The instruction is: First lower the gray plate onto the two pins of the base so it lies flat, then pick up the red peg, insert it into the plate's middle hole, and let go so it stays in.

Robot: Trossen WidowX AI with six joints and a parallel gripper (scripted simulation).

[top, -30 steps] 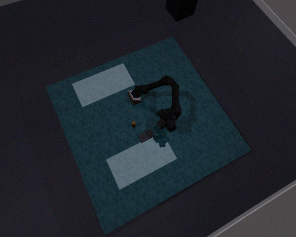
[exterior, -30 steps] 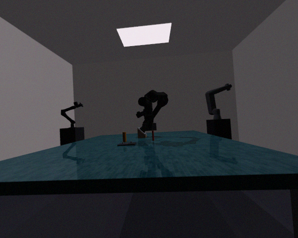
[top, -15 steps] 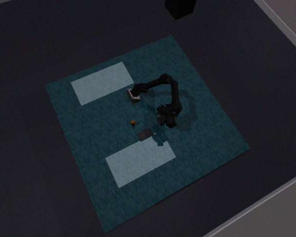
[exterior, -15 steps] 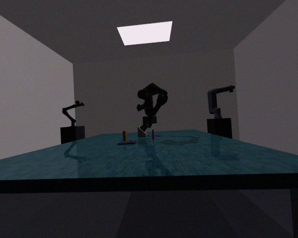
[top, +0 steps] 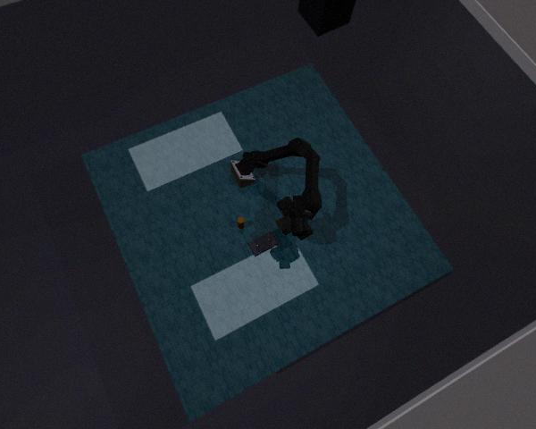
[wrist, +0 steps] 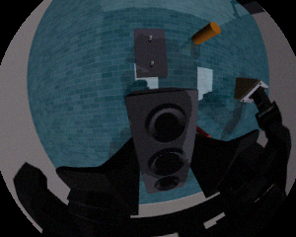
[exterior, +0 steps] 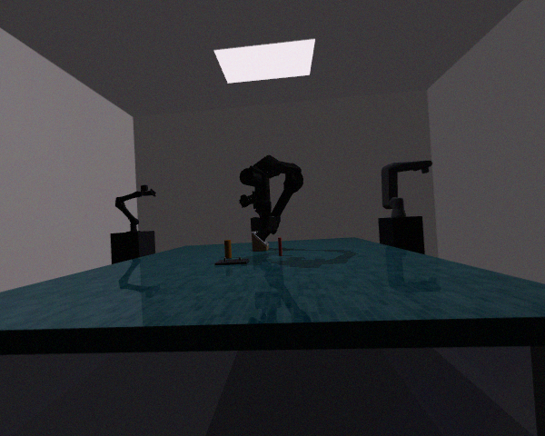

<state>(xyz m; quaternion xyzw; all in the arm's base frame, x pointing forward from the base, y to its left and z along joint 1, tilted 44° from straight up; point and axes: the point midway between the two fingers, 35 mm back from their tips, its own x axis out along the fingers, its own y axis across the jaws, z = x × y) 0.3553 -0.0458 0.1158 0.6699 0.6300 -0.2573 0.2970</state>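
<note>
Now: the dark flat base 13 cm to the right of my gripper tip, 12 cm below it and 2 cm behind it. The rest, counted from my gripper tip: gray plate: 3 cm above; red peg: 12 cm behind, 9 cm below, 6 cm to the left; orange cylinder: 18 cm to the right, 14 cm behind, 9 cm below.
</note>
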